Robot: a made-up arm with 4 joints. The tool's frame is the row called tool. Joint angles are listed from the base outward. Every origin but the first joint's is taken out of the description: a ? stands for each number. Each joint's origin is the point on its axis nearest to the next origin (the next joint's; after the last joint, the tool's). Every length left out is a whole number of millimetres.
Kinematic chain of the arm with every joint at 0, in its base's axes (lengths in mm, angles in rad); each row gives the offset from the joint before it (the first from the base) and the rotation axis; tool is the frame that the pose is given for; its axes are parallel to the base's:
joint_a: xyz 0 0 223 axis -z
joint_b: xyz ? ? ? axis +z
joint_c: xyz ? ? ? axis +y
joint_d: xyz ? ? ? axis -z
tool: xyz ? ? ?
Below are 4 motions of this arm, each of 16 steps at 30 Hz.
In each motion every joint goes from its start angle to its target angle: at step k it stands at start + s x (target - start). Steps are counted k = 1, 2, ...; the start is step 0. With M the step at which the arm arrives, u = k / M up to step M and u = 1 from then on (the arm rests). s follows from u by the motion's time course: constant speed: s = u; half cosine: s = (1 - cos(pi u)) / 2; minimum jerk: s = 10 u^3 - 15 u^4 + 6 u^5.
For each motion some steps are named. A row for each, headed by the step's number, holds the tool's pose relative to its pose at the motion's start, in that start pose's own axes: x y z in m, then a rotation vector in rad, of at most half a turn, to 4 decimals.
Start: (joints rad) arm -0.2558 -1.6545 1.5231 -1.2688
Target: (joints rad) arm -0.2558 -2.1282 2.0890 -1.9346
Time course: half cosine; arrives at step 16
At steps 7, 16:
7: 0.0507 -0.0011 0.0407 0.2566 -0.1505 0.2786
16: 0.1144 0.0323 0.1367 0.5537 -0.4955 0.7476

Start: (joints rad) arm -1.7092 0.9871 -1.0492 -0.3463
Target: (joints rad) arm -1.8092 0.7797 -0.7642 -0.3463
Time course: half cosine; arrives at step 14
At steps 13, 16:
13: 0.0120 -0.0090 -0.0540 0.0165 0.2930 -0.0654
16: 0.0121 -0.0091 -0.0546 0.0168 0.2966 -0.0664

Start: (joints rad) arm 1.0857 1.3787 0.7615 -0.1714
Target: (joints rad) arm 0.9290 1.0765 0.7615 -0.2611
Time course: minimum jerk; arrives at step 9
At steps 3, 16:
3: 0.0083 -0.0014 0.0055 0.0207 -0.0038 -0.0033
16: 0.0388 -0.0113 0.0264 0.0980 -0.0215 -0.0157

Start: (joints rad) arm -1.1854 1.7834 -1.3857 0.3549
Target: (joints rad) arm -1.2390 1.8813 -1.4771 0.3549
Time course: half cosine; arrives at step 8
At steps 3, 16:
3: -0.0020 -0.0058 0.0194 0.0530 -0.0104 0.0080
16: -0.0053 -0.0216 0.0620 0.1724 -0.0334 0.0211

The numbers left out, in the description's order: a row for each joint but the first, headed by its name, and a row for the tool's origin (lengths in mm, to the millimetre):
joint_b: -97 4 0
joint_c: -91 503 0
joint_d: 84 0 10
tool: -35 -134 0

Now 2 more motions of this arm.
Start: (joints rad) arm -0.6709 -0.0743 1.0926 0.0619
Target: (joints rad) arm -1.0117 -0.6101 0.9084 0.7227
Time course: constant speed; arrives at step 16
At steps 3, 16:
3: -0.0099 0.0019 0.0135 0.0362 -0.0303 -0.1413
16: -0.0331 0.0317 0.0750 0.2275 -0.1094 -0.7628

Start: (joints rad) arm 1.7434 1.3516 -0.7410 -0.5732
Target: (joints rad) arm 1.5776 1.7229 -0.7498 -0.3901
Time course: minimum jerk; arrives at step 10
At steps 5, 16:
5: -0.0873 0.0303 0.0714 0.1546 -0.0951 0.1064
16: -0.1840 0.0319 0.1356 0.3174 -0.1755 0.2136

